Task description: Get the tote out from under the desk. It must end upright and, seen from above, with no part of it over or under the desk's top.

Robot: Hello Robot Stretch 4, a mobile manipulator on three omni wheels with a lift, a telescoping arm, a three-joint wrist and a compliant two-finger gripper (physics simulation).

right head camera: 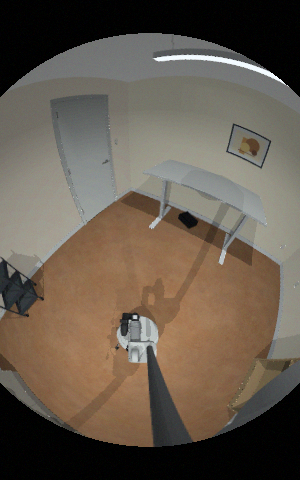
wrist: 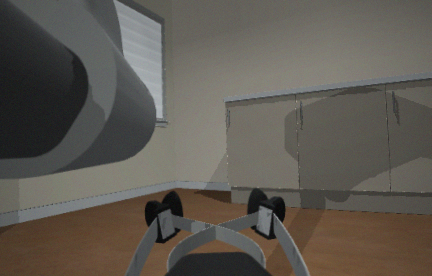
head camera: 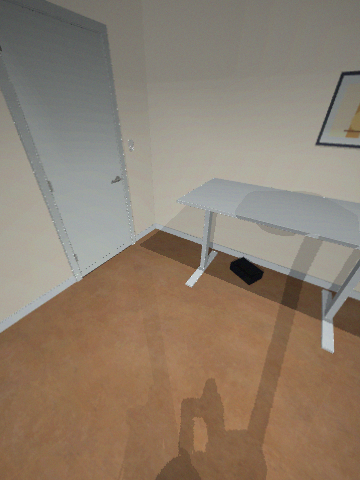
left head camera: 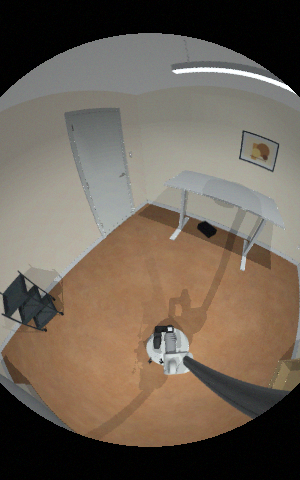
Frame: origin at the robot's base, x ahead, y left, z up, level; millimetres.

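Seen in the pictures: gripper, fingertip midpoint: [right head camera: 121, 350] [wrist: 215, 206] [left head camera: 154, 363].
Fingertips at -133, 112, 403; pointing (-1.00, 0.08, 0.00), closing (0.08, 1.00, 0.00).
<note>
A point is followed by its place in that frame, as x, y, z.
A small black tote [head camera: 246, 270] {1775, -874, -25} [left head camera: 206, 229] {1757, -867, -27} [right head camera: 188, 219] {1769, -884, -22} sits on the floor under the desk, between its two leg frames and nearer the left one, close to the back wall. It looks upright. The desk [head camera: 200, 194] {1720, -255, 922} [left head camera: 187, 180] {1692, -377, 922} [right head camera: 170, 169] {1703, -405, 922} has a pale grey top and light legs with floor feet. My gripper [wrist: 215, 206] {-133, 112, 403} is open and empty in the wrist view, its two dark pads wide apart. It is across open floor from the desk, close to my base; its fingertips are too small to make out in the left and right head views.
A grey door [head camera: 75, 140] {1971, 798, 1301} [left head camera: 100, 170] {1937, 822, 1101} [right head camera: 85, 155] {1972, 796, 1110} is left of the desk. A dark three-tier cart [left head camera: 41, 299] {291, 1422, 390} stands at the far left. A wooden bookshelf [right head camera: 245, 385] {-1063, -1282, 69} shows at lower right. Low cabinets [wrist: 262, 145] {-1965, 644, 462} and a window [wrist: 142, 60] {-2819, -436, 1447} show in the wrist view.
</note>
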